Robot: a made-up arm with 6 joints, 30 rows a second.
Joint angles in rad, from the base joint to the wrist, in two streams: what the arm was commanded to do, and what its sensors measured. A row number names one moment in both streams.
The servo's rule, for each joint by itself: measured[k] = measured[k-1] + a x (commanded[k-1-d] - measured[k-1]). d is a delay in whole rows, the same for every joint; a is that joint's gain. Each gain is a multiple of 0.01, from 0.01 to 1. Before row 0 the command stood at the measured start. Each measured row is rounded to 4 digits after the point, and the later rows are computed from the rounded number. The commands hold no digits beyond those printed.
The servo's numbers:
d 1
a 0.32 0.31 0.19 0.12 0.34 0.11
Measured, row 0:
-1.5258 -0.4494 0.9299 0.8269 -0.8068 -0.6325
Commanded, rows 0 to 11:
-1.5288 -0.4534 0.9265 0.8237 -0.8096 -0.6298
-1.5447 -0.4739 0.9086 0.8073 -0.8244 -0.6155
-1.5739 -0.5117 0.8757 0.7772 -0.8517 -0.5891
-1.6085 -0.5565 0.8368 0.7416 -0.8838 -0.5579
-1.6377 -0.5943 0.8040 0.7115 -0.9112 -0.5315
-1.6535 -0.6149 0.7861 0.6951 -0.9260 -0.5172
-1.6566 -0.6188 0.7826 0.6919 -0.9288 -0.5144
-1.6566 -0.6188 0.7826 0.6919 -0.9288 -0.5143
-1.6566 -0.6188 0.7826 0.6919 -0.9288 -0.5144
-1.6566 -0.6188 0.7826 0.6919 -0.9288 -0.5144
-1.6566 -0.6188 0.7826 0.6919 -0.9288 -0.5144
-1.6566 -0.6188 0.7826 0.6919 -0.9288 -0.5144
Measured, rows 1 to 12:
-1.5258 -0.4494 0.9299 0.8269 -0.8068 -0.6325
-1.5268 -0.4506 0.9293 0.8265 -0.8078 -0.6322
-1.5325 -0.4578 0.9254 0.8242 -0.8134 -0.6304
-1.5457 -0.4745 0.9160 0.8186 -0.8264 -0.6259
-1.5658 -0.4999 0.9010 0.8094 -0.8459 -0.6184
-1.5888 -0.5292 0.8826 0.7977 -0.8681 -0.6088
-1.6095 -0.5558 0.8643 0.7854 -0.8878 -0.5987
-1.6246 -0.5753 0.8488 0.7742 -0.9017 -0.5894
-1.6348 -0.5888 0.8362 0.7643 -0.9109 -0.5811
-1.6418 -0.5981 0.8260 0.7556 -0.9170 -0.5738
-1.6465 -0.6045 0.8178 0.7480 -0.9210 -0.5673
-1.6497 -0.6089 0.8111 0.7413 -0.9237 -0.5615

